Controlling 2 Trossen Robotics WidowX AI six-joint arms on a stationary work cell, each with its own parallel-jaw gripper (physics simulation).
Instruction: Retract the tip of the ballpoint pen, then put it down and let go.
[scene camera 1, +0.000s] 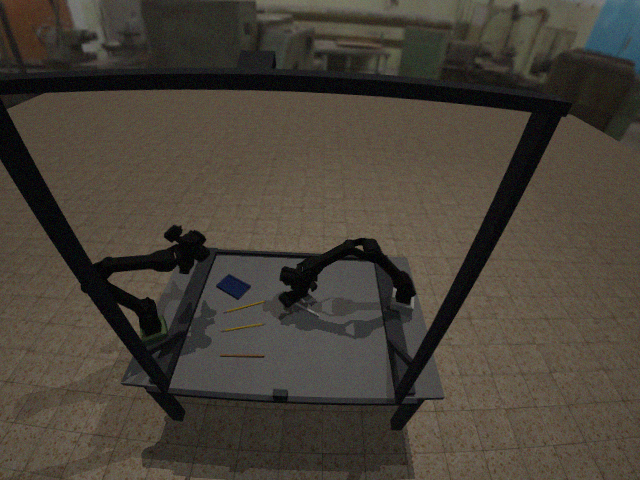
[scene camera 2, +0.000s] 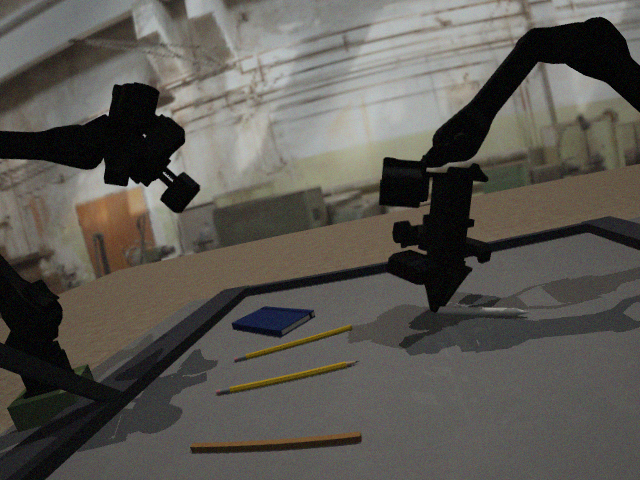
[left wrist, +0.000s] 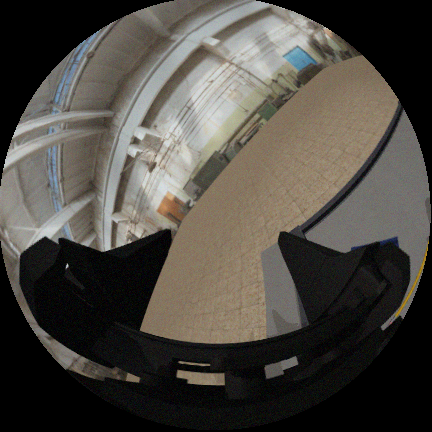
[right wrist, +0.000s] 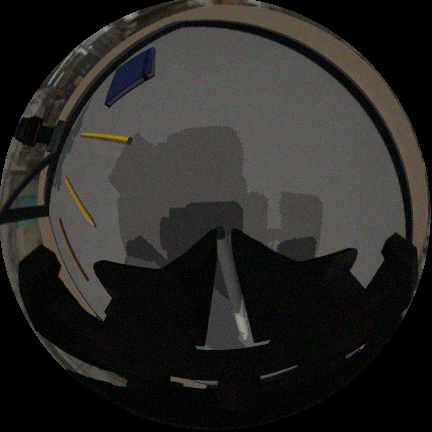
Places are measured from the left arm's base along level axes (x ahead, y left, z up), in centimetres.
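Pixels of known places: left gripper, fingertip midpoint: (scene camera 2: 165, 173) (left wrist: 226, 236); right gripper, fingertip midpoint: (scene camera 1: 293, 301) (scene camera 2: 436, 310) (right wrist: 223, 234); left arm's base, link origin: (scene camera 1: 152, 328) (right wrist: 50, 135); right arm's base, link origin: (scene camera 1: 403, 297).
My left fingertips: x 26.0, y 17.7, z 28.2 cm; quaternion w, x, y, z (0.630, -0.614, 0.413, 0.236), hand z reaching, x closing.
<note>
Ahead of a thing's pixels: the offset from my left fingertips to its top centre. Level surfaces: height alone.
A pale grey ballpoint pen @[dy -35.5, dx +36.7, dz -30.7 cm] (scene camera 1: 310, 310) (scene camera 2: 486, 311) (right wrist: 230, 280) lies low on the grey table @[dz -32.2 cm] (scene camera 1: 309, 367) (scene camera 2: 413, 419), right of the middle. My right gripper (scene camera 1: 290, 300) (scene camera 2: 435, 306) (right wrist: 223, 234) points straight down and is shut on one end of the pen; the rest of the pen sticks out to the right in scene camera 2. I cannot tell whether the tip is out. My left gripper (scene camera 1: 186, 249) (scene camera 2: 130, 135) (left wrist: 226, 236) is open and empty, held high over the table's far left edge.
A blue notebook @[dy -8.1, dx +12.1, dz -31.0 cm] (scene camera 1: 233, 286) (scene camera 2: 272, 320) (right wrist: 130, 75) lies at the back left. Two yellow pencils @[dy -21.7, dx +12.4, dz -31.5 cm] (scene camera 1: 244, 307) (scene camera 2: 292, 343) @[dy -31.7, dx +8.6, dz -31.4 cm] (scene camera 1: 242, 328) (scene camera 2: 287, 377) and a brown stick @[dy -43.9, dx +3.6, dz -31.5 cm] (scene camera 1: 242, 355) (scene camera 2: 275, 443) lie left of the pen. Black frame posts (scene camera 1: 485, 238) stand around the table.
</note>
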